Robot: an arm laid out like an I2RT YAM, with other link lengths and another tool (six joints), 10 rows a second.
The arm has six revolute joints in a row. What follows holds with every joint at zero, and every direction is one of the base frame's. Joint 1 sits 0.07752 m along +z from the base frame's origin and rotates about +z. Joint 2 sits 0.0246 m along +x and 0.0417 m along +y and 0.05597 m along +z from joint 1 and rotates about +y. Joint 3 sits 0.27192 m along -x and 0.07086 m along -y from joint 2 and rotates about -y. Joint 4 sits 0.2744 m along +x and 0.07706 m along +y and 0.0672 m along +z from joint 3 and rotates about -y. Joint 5 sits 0.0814 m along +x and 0.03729 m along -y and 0.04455 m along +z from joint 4 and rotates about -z. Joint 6 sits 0.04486 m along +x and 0.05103 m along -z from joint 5 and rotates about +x. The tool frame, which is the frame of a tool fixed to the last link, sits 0.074 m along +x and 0.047 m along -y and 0.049 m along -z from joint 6; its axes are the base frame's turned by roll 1.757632, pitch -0.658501 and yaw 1.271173 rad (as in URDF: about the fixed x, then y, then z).
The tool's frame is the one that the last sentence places.
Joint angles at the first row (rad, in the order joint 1, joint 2, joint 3, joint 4, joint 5, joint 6):
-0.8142 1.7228 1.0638 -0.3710 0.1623 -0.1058
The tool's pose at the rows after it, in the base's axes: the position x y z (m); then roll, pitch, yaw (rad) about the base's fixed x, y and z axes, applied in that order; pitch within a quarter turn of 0, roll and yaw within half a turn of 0:
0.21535 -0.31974 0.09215 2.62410 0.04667 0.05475
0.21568 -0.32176 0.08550 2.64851 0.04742 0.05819
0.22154 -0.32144 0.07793 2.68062 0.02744 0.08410
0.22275 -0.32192 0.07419 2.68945 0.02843 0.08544
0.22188 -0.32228 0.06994 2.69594 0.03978 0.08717
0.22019 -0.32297 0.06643 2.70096 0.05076 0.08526
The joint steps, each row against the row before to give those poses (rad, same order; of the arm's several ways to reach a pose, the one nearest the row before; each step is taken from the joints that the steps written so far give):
-0.0091 0.0261 0.0109 -0.0018 -0.0035 0.0004
-0.0079 0.0252 0.0121 -0.0059 -0.0180 -0.0015
-0.0002 0.0231 0.0101 0.0007 -0.0431 -0.0049
0.0000 0.0140 0.0052 0.0010 -0.0046 0.0012
-0.0008 0.0134 0.0009 0.0009 0.0034 -0.0044
-0.0027 0.0112 0.0006 0.0003 0.0049 -0.0031

